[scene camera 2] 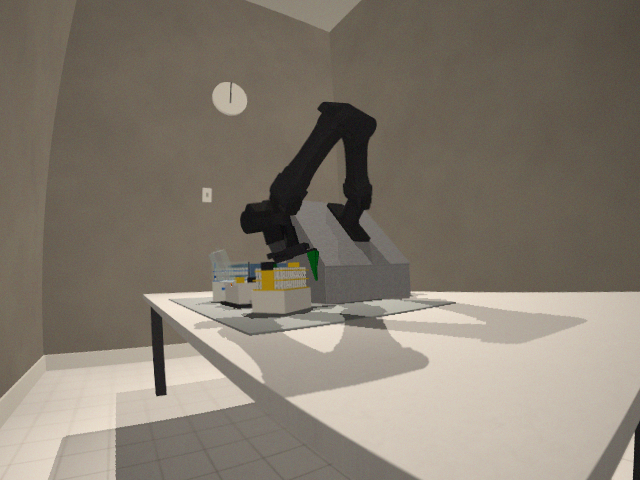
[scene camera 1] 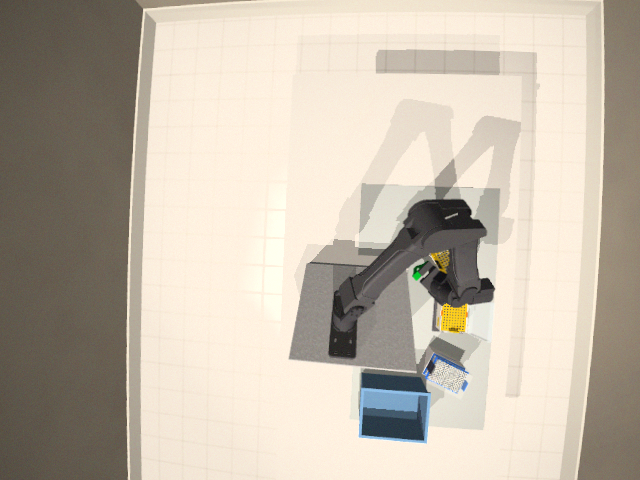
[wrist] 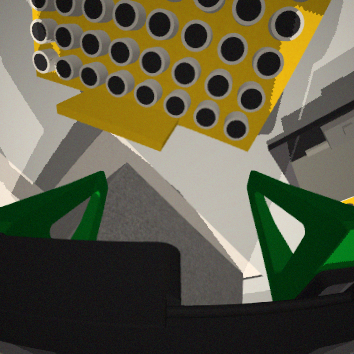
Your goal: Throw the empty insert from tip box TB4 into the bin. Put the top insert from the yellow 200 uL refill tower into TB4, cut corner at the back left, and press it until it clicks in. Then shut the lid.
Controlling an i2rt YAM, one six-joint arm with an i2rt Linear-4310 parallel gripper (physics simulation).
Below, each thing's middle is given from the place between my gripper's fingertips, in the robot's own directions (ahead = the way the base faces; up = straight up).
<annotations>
Now: hand 17 cm short of the clear lid (scene camera 1: 481,316), 11 cm to the left of it and 6 cm below it. Round my hand: blue bin (scene camera 1: 396,408): 44 cm to the right, 8 cm behind, 1 cm above.
</annotations>
